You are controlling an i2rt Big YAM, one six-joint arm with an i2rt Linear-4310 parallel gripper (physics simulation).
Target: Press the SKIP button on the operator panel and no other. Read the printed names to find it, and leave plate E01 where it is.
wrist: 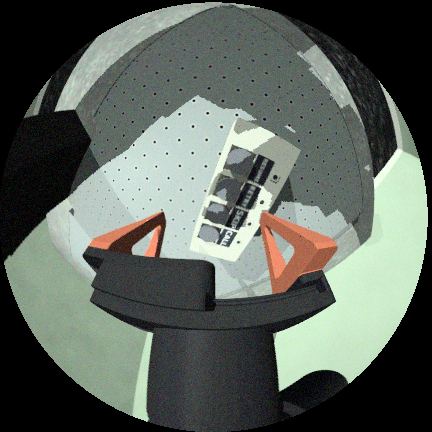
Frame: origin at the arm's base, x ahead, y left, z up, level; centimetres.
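Seen in the pictures: gripper, between the fingertips: (pixel 212 216).
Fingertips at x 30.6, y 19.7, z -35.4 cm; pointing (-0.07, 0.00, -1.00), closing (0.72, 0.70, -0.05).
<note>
Pixels of each thing's top centre, then the offset from my fingertips to it. "pt": a spot on its surface instead. Level surfaces: height alone.
- operator panel, a spot on its surface: (pixel 282 152) pt dx +0.3, dy +9.0, dz -1.8 cm
- RESUME, centre of its top: (pixel 260 170) dx +0.3, dy +6.1, dz -1.8 cm
- RETRY, centre of its top: (pixel 247 196) dx +1.5, dy +3.4, dz -1.8 cm
- SKIP, centre of its top: (pixel 236 219) dx +2.8, dy +0.7, dz -1.8 cm
- CALL, centre of its top: (pixel 225 238) dx +4.1, dy -2.0, dz -1.8 cm
- SKIP button, a spot on its surface: (pixel 216 212) pt dx +0.6, dy -0.1, dz -1.6 cm
- CALL button, a spot on its surface: (pixel 208 233) pt dx +2.0, dy -2.8, dz -1.5 cm
- grey perforated board, height of its surface: dz -7.1 cm
The operator panel (pixel 282 152) is a pale box lying slanted near the middle of the wrist view. It carries round grey buttons in a row, beside dark printed labels. From top to bottom the labels read RESUME (pixel 261 169), RETRY (pixel 249 195), SKIP (pixel 237 218) and CALL (pixel 226 238). The SKIP button (pixel 216 212) is third from the top, just above the CALL button (pixel 208 233). My gripper (pixel 212 216) is open and empty. Its orange fingertips stand wide apart, and the lower part of the panel appears between them. A plate marked E01 cannot be made out in the view.
The panel lies on a grey perforated board (pixel 220 55), partly brightly lit and partly in shadow. A large black shape (pixel 45 170) stands at the left edge. Pale green floor (pixel 395 215) shows beyond the board at the right.
</note>
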